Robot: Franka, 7 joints.
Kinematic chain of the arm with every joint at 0, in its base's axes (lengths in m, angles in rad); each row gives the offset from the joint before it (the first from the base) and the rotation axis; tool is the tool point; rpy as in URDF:
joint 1: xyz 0 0 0.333 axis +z
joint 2: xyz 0 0 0 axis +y
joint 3: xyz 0 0 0.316 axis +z
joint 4: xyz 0.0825 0 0 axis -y
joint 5: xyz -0.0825 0 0.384 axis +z
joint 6: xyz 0 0 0 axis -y
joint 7: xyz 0.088 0 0 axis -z
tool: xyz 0 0 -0.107 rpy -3.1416 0 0
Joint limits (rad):
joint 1: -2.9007..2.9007
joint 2: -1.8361..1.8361
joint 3: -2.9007..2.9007
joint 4: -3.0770..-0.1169
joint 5: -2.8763..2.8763
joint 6: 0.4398..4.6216
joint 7: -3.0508..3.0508
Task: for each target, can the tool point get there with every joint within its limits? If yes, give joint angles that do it. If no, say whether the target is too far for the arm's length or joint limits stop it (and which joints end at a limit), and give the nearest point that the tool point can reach.
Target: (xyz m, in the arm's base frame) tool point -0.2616 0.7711 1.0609
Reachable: no: too far | nearest point -0.2055 0.6057 0.9048 | short by 0.234 m
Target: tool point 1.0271 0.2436 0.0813
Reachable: no: too far | nearest point 0.8120 0.1926 0.1340 | short by 0.227 m
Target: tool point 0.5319 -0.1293 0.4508
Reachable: yes | joints 1.7532 -1.4587 -1.1200 -2.0334 1.3722 3.9047 -0.1042
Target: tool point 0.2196 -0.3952 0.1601
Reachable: yes | joints -1.2281 0.6582 0.4485 -2.3428 1.2654 4.0132 0.9347
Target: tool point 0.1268 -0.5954 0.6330
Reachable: yes | joints 0.8773 -1.0707 -1.6844 -1.4220 -1.4431 3.8906 2.1060
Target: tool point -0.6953 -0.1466 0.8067
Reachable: yes | joints 0.4427 -0.7256 2.3894 -0.5032 -1.5232 2.5812 2.2443
